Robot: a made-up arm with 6 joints.
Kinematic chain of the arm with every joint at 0, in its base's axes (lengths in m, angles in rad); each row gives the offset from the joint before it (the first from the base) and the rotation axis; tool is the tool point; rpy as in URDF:
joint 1: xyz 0 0 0.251 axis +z
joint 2: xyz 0 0 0 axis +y
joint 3: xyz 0.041 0 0.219 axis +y
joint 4: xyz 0.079 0 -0.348 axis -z
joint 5: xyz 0 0 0 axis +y
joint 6: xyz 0.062 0 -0.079 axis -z
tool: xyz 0 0 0 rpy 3.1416 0 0
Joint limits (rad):
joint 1: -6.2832..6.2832
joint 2: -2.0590..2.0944
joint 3: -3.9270..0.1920
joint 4: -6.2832..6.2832
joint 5: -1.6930..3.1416
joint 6: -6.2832..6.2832
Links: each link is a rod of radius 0.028 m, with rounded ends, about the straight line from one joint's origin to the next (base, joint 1, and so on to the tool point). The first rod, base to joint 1, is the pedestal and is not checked.
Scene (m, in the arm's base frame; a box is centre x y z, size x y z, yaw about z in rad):
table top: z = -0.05
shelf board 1: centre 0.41 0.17 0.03 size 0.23 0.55 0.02 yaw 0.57
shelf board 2: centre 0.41 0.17 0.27 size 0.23 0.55 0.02 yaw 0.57
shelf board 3: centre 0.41 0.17 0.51 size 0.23 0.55 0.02 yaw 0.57
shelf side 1: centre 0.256 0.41 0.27 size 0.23 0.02 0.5 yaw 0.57
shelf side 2: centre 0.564 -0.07 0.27 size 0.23 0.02 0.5 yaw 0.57
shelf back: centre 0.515 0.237 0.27 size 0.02 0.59 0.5 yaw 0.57
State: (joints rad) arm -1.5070 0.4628 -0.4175 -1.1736 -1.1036 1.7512
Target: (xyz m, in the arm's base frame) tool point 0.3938 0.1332 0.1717
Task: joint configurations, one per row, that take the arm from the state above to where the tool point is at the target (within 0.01 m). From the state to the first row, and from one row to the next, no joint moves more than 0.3 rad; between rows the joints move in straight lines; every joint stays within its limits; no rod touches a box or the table.
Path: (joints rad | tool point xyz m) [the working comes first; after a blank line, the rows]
Joints at the target: 0.1033 0.4908 -0.9696 -1.1556 -0.9129 1.7512
Straight joint move there: clear.

1: -1.2386 0.4675 -0.5095 -1.1706 -1.0718 1.7512 | 0.1732 -0.2224 0.1019
2: -0.9702 0.4721 -0.6015 -1.1676 -1.0400 1.7512 | 0.2430 -0.1927 0.1109
3: -0.7019 0.4768 -0.6935 -1.1646 -1.0082 1.7512 | 0.3076 -0.1399 0.1224
4: -0.4335 0.4814 -0.7856 -1.1616 -0.9765 1.7512 | 0.3592 -0.0650 0.1365
5: -0.1651 0.4861 -0.8776 -1.1586 -0.9447 1.7512 | 0.3900 0.0282 0.1529
6: 0.1033 0.4908 -0.9696 -1.1556 -0.9129 1.7512 | 0.3938 0.1332 0.1717

